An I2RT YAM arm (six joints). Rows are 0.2 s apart.
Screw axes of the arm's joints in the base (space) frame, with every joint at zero. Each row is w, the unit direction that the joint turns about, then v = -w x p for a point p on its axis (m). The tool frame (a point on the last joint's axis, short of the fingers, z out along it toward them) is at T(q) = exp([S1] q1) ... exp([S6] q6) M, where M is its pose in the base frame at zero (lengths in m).
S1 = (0, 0, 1, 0, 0, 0)
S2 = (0, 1, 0, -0.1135, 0, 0.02)
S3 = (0, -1, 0, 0.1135, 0, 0.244)
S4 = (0, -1, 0, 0.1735, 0, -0.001)
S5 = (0, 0, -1, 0, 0.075, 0)
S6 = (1, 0, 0, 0, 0.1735, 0)
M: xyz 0.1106 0 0.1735 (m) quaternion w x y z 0.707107 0 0.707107 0
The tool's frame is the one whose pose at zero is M.
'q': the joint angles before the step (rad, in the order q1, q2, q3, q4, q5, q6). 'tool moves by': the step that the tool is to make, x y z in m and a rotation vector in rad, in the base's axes. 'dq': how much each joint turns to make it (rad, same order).
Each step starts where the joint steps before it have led.
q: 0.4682 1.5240 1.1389 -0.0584 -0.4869 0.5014
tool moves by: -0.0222 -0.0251 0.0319 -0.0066 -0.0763 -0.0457
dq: -0.0361 -0.1397 -0.0140 -0.0762 0.0247 -0.0358
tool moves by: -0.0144 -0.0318 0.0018 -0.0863 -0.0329 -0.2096
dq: -0.0578 -0.1092 -0.0659 -0.0570 0.1758 -0.0275
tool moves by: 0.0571 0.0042 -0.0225 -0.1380 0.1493 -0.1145
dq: -0.0383 0.2477 0.1894 -0.1372 0.1042 -0.0316
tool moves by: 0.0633 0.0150 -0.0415 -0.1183 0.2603 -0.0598
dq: -0.0116 0.3285 0.2941 -0.2483 0.0539 0.0126
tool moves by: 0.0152 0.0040 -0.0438 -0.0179 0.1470 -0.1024
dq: 0.0004 0.1223 0.0249 -0.0365 0.0352 0.1017
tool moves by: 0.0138 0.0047 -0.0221 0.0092 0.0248 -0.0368
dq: 0.0005 0.0777 0.0278 0.0330 0.0050 0.0407
